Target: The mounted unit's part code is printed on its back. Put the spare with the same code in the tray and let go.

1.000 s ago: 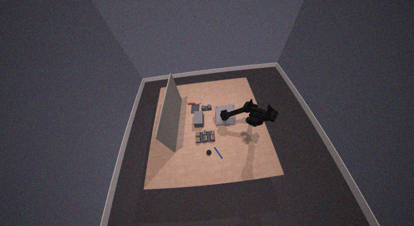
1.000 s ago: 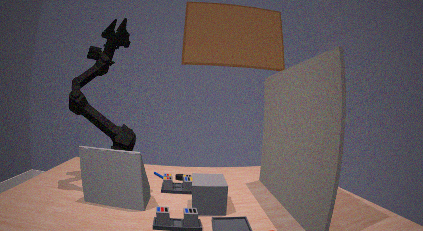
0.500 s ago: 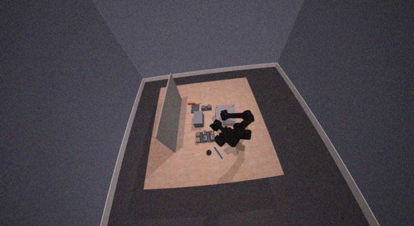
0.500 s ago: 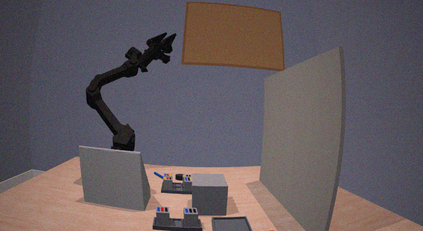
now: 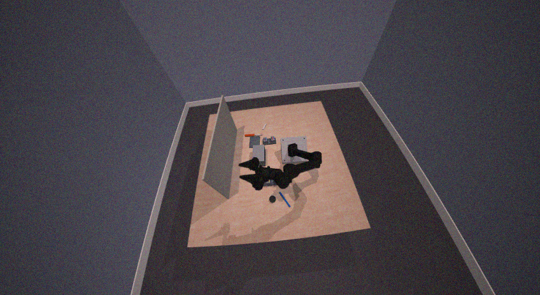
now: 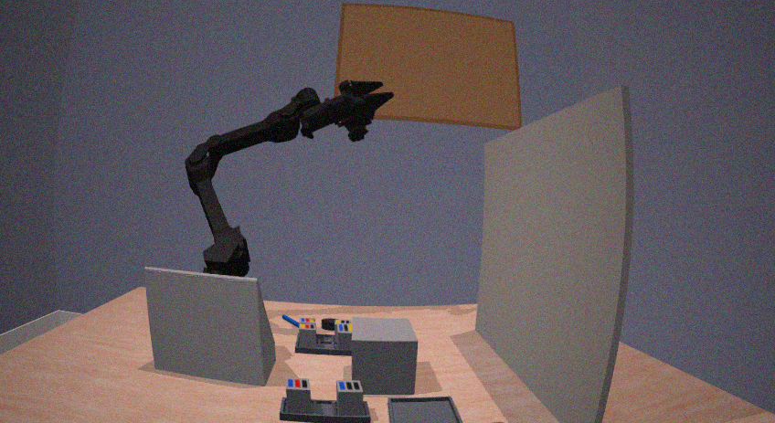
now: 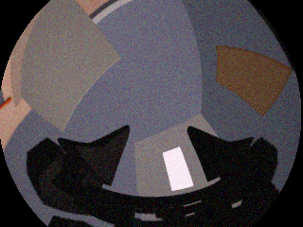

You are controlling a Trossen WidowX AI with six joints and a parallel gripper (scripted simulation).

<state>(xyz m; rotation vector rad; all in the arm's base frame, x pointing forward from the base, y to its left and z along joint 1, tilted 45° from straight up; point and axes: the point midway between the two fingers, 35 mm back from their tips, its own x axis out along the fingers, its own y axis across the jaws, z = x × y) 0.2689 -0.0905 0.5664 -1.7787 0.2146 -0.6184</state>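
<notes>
My gripper tip is 560 mm above the rack, 150 mm to the left of it and 110 mm past it. Round my gripper tip: tall grey panel: 390 mm to the right, 350 mm below, 180 mm ahead; black disc: 560 mm below, 110 mm behind, 20 mm to the left; blue pen: 570 mm below, 210 mm behind, 40 mm to the left.
</notes>
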